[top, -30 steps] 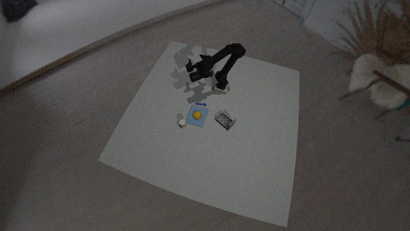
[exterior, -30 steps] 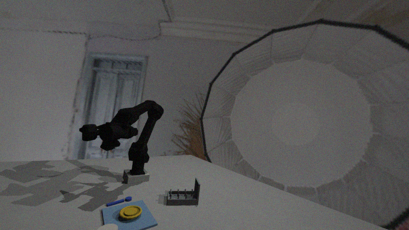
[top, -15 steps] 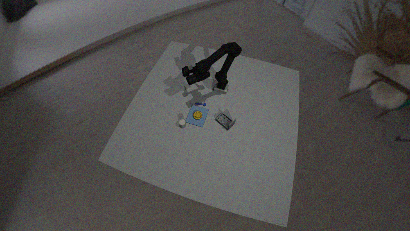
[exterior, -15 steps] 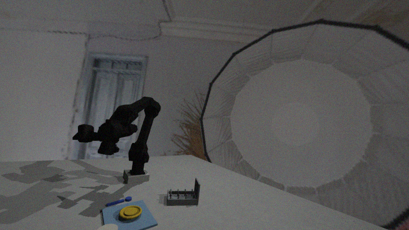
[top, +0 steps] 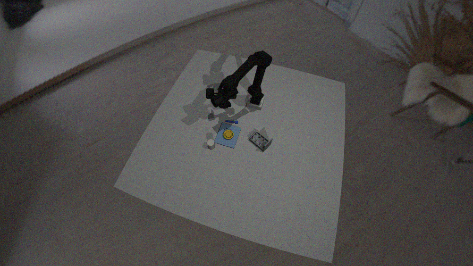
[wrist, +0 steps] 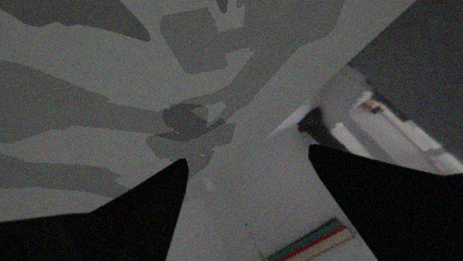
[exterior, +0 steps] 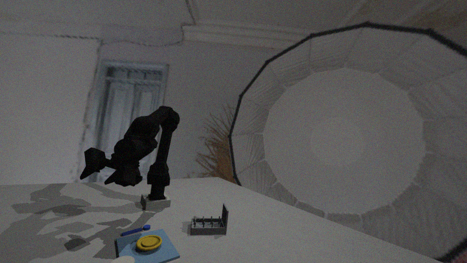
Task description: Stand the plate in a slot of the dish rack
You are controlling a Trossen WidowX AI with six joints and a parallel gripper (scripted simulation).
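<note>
Right now the yellow plate is 180 mm ahead of my gripper tip, 160 mm to the left of it and 130 mm below it. Also, from my gripper tip: white cup: 290 mm ahead, 90 mm to the left, 120 mm below; light blue mat: 180 mm ahead, 150 mm to the left, 140 mm below; blue spoon: 80 mm ahead, 140 mm to the left, 140 mm below.
</note>
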